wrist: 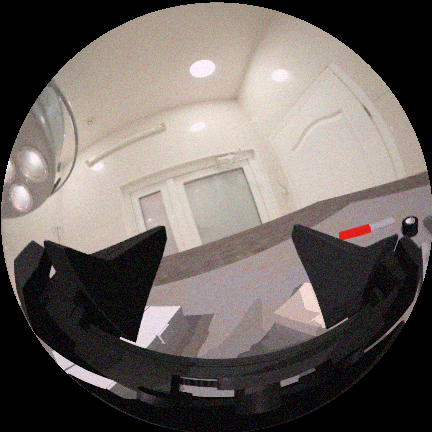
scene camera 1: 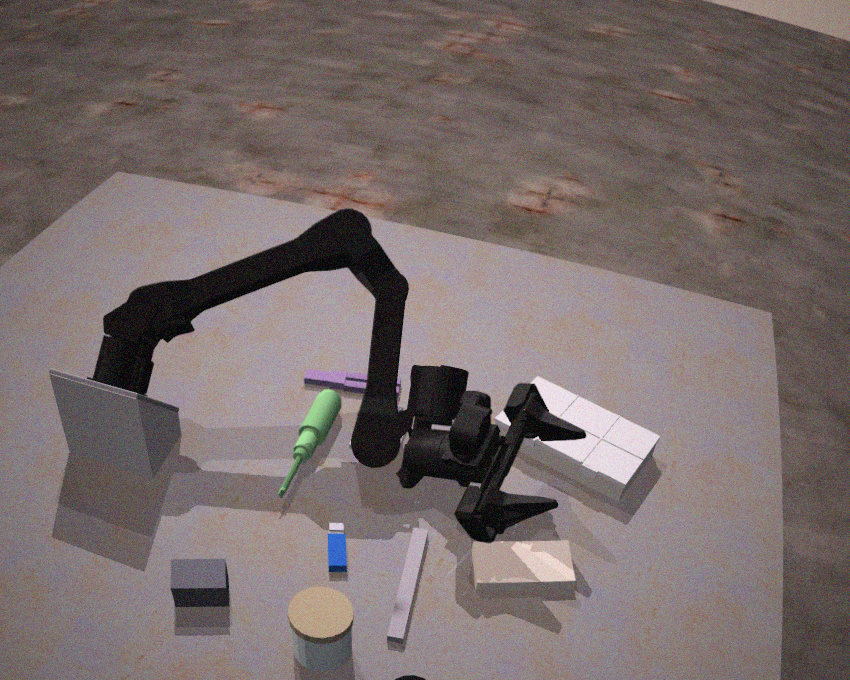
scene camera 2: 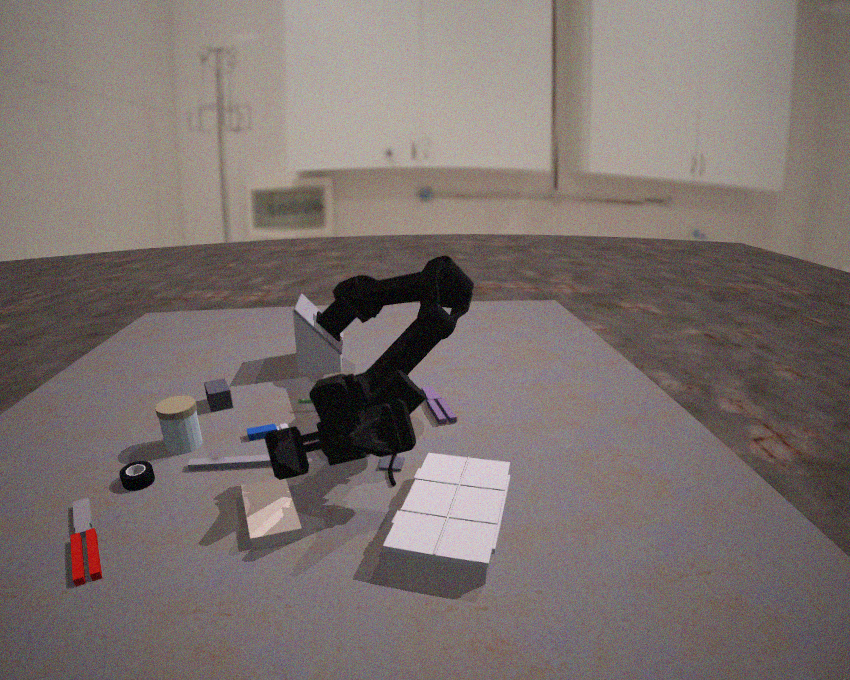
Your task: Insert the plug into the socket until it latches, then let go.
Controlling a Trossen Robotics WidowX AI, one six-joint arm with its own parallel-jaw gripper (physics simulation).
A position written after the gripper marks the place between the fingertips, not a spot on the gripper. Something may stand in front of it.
A blue plug (scene camera 1: 337, 561), a dark cube (scene camera 1: 194, 582), a green screwdriver (scene camera 1: 323, 412) and a grey bar (scene camera 1: 400, 616) rest on the table. Also in view: the gripper (scene camera 1: 571, 468), a beige block (scene camera 1: 500, 565) and a black tape roll (scene camera 2: 138, 475).
The dark cube also shows in scene camera 2 (scene camera 2: 218, 394). The grey bar also shows in scene camera 2 (scene camera 2: 253, 461). The gripper shows as well in scene camera 2 (scene camera 2: 311, 450). The wrist view does not show the dark cube: it is out of frame. The wrist view misses the blue plug: it is out of frame.
